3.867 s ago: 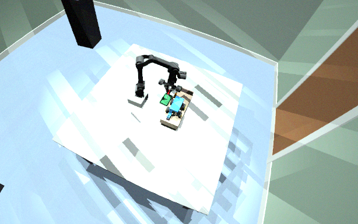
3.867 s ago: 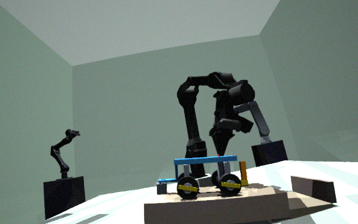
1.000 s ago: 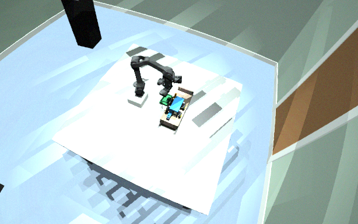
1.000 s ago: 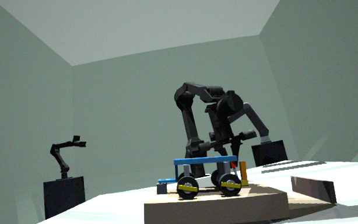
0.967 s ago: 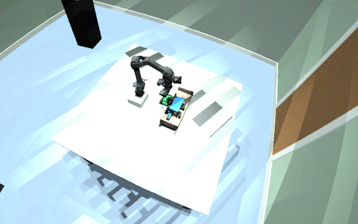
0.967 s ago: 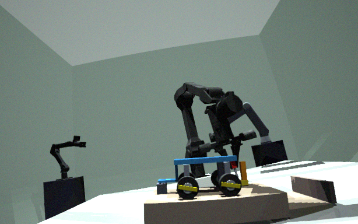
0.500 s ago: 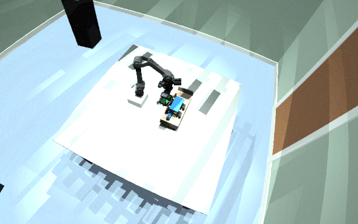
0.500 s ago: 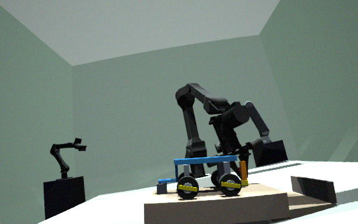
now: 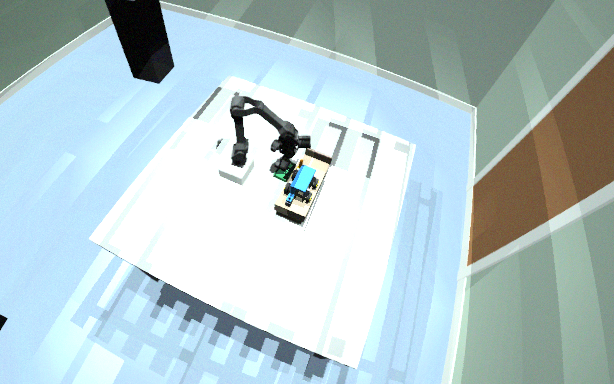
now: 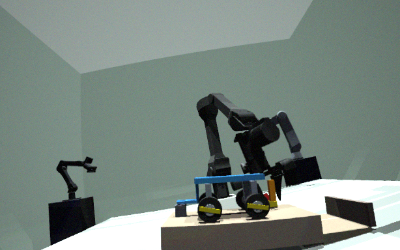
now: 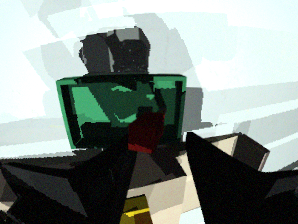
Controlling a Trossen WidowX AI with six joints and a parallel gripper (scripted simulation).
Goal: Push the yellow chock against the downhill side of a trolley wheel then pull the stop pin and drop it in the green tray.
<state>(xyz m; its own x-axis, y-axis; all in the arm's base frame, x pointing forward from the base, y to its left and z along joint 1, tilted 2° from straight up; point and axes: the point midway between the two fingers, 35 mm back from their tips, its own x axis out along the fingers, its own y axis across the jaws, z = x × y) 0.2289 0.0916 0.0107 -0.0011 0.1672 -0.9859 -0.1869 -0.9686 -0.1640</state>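
My gripper tip is now 1 cm past the red-headed stop pin and 1 cm above it. From my gripper tip the other things lie so: trolley: 11 cm ahead, 15 cm to the right, 6 cm above; yellow chock: 6 cm ahead, 5 cm to the right, 3 cm above; dark end wall: 14 cm ahead, 11 cm to the left, 2 cm below.
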